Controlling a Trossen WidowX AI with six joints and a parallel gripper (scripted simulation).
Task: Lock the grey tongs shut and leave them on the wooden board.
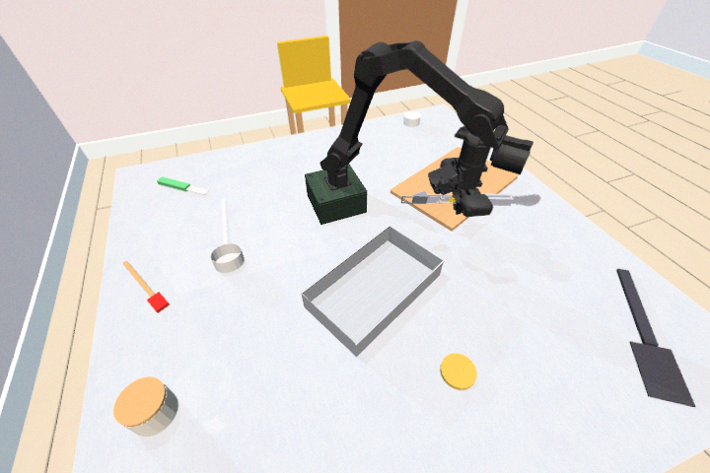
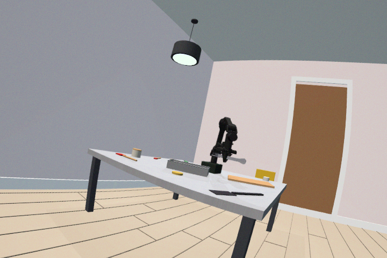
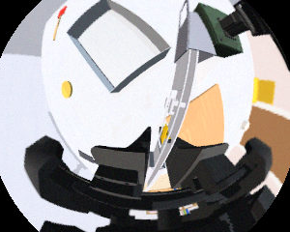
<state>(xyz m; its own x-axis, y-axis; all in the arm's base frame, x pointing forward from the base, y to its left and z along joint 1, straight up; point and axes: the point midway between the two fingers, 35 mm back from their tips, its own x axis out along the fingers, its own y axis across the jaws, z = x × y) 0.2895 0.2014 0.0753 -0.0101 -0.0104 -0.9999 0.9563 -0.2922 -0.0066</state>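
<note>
The wooden board lies 210 mm behind my gripper tip, 170 mm to the left of it and 120 mm below it. Also, from my gripper tip: roasting tin 50 mm ahead, 250 mm to the right, 100 mm below; then yellow disc 300 mm ahead, 180 mm to the right, 120 mm below; then black spatula 400 mm ahead, 230 mm to the left, 120 mm below.
</note>
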